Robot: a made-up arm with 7 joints.
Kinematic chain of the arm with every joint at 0, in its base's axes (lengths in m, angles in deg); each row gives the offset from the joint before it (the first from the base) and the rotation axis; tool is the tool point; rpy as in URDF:
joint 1: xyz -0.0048 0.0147 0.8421 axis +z
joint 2: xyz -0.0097 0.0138 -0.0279 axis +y
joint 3: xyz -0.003 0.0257 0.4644 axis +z
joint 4: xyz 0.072 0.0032 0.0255 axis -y
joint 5: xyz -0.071 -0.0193 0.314 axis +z
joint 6: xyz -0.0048 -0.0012 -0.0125 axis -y
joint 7: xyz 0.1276 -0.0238 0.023 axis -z
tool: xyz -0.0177 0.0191 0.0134 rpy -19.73 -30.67 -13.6
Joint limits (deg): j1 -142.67..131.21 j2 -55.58..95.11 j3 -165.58..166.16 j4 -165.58..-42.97 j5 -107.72..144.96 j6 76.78..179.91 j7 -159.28..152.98
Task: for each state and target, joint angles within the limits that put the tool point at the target. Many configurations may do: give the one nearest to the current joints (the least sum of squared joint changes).
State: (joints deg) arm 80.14 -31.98 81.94 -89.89 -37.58 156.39 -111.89
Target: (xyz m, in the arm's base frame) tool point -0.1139 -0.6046 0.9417
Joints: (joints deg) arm 120.88 -49.24 110.73 -129.85 -55.21 162.26 -108.40
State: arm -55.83 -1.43 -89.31 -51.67 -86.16 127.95 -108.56
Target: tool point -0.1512 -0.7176 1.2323
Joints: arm -81.47 49.97 -77.37 -55.19 -85.70 119.10 -113.12
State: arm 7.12 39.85 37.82 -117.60 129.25 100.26 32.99
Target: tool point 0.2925 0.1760 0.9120
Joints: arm 4.24 11.80 32.95 -146.84 134.63 112.25 30.81
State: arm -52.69 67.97 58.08 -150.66 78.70 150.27 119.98
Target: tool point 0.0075 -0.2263 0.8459
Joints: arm -78.30 34.60 25.90 -165.58 115.36 156.67 126.32
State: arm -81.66 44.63 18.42 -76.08 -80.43 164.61 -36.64
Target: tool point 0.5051 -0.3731 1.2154
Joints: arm -62.98 35.58 28.40 -75.62 -81.26 163.99 -36.44
